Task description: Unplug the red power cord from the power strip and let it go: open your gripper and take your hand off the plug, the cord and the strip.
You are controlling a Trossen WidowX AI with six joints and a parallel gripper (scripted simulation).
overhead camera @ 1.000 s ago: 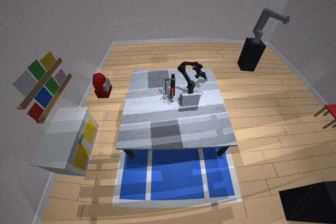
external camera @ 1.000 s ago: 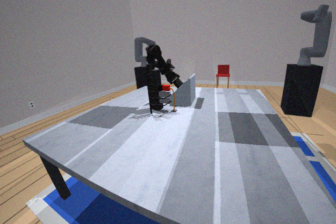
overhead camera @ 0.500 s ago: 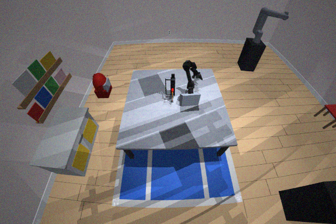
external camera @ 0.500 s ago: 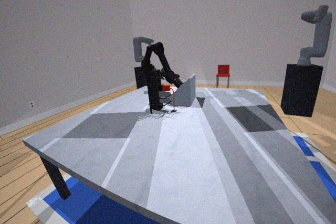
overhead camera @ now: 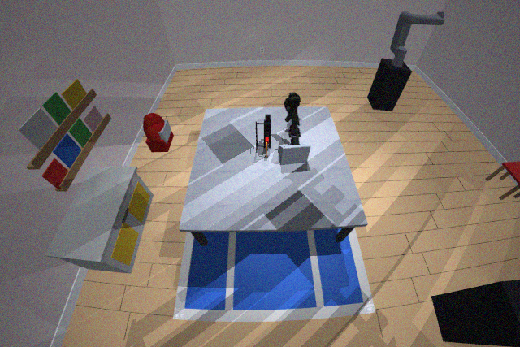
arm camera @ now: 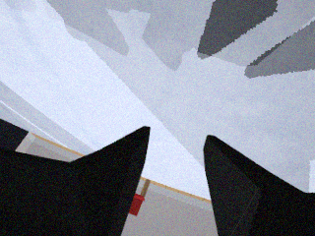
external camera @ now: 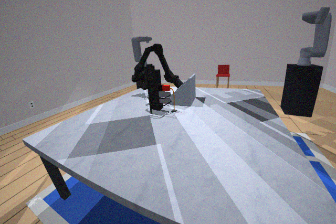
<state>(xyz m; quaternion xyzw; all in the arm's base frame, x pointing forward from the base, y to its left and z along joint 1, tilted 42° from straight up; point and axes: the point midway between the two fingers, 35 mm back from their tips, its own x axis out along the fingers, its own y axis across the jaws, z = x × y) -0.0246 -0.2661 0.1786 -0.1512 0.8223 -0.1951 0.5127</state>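
Right now my gripper tip is 300 mm to the right of the red plug, 280 mm short of it and 110 mm below it.
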